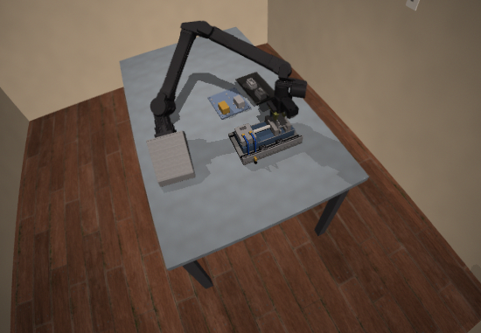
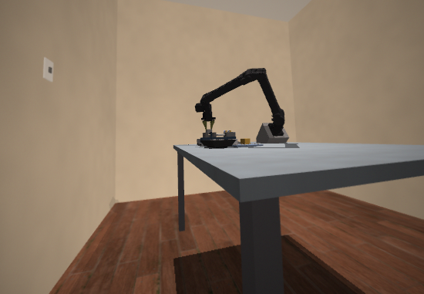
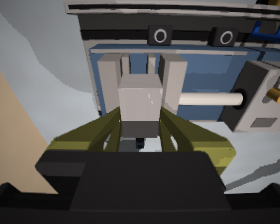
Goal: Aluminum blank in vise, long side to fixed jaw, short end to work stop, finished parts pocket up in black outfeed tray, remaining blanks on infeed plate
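Now: the blue vise base 8 cm below my hand and 7 cm behind it. Also, from my hand: yellow brass blank: 24 cm to the left, 21 cm behind, 9 cm below.
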